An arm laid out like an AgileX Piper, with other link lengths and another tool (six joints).
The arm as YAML. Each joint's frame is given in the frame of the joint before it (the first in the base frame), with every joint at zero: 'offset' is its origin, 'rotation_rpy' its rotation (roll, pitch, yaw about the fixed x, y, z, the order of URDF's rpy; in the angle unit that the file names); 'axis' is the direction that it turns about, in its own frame. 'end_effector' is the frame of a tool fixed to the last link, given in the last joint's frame.
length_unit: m
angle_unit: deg
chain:
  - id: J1
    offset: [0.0, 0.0, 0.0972]
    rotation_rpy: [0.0, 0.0, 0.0]
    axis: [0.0, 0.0, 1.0]
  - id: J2
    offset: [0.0, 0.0, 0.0]
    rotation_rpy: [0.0, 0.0, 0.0]
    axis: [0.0, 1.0, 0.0]
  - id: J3
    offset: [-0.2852, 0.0, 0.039]
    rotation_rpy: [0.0, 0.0, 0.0]
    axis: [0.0, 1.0, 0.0]
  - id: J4
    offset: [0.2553, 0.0, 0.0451]
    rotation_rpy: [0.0, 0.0, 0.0]
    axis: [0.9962, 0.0, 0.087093]
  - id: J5
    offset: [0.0, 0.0, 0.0]
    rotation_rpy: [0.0, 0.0, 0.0]
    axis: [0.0, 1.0, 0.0]
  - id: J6
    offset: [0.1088, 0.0, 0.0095]
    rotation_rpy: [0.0, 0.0, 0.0]
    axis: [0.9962, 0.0, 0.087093]
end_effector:
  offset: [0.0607, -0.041, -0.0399]
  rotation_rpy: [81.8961, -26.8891, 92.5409]
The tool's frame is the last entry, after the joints.
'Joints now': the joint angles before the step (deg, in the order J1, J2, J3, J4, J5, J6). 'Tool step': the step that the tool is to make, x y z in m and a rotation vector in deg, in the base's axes. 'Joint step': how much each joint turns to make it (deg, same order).
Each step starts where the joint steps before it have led.
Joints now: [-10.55, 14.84, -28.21, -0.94, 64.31, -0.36]
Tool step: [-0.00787, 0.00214, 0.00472, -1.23, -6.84, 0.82]
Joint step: [0.81, -7.32, 0.30, 0.00, 0.06, -0.01]
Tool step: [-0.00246, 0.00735, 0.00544, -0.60, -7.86, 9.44]
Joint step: [9.41, -8.04, 0.00, 0.10, 0.16, 0.00]
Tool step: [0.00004, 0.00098, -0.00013, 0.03, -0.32, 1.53]
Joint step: [1.55, -0.53, 0.00, -0.01, 0.21, 0.04]
